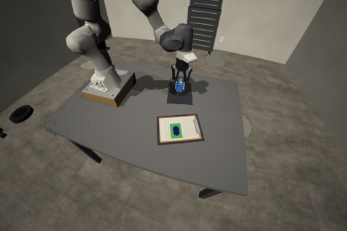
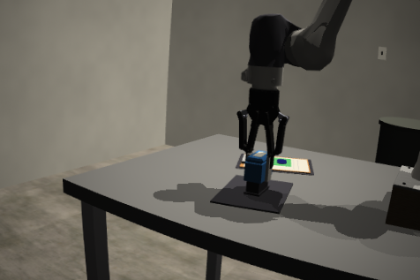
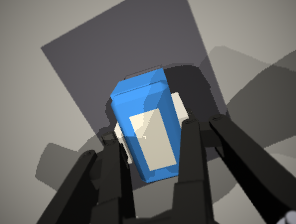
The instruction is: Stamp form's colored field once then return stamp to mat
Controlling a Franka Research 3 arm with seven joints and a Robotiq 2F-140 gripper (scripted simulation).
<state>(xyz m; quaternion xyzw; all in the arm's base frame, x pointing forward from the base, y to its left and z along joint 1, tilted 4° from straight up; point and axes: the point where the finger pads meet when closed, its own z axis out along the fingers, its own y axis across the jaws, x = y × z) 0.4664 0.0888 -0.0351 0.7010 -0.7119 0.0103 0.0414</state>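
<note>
My gripper is now 20 mm above the blue stamp. Also, from my hand: form 50 mm ahead, 300 mm to the right, 70 mm below; then dark mat 70 mm below.
</note>
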